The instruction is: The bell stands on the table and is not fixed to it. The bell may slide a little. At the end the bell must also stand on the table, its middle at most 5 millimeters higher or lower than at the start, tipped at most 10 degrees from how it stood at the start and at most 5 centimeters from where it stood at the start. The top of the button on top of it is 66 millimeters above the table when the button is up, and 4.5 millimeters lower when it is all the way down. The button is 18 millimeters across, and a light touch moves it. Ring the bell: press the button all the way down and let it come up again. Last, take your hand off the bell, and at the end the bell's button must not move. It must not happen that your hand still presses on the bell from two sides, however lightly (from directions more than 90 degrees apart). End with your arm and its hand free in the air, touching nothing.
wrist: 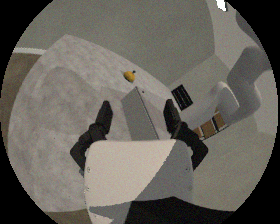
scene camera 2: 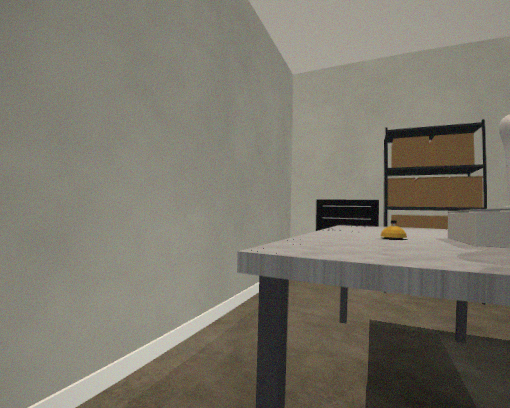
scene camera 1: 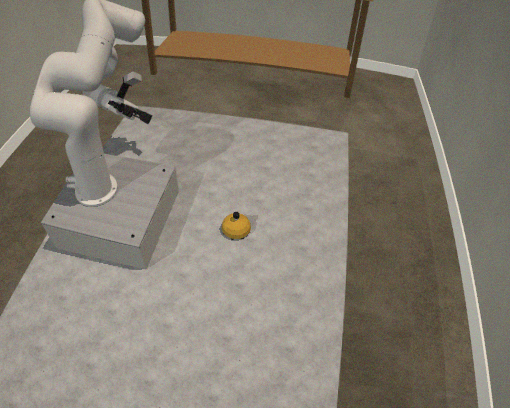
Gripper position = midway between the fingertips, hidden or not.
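Note:
You can find my gripper (scene camera 1: 141, 116) in scene camera 1, and the wrist view shows my gripper (wrist: 137, 106) too.

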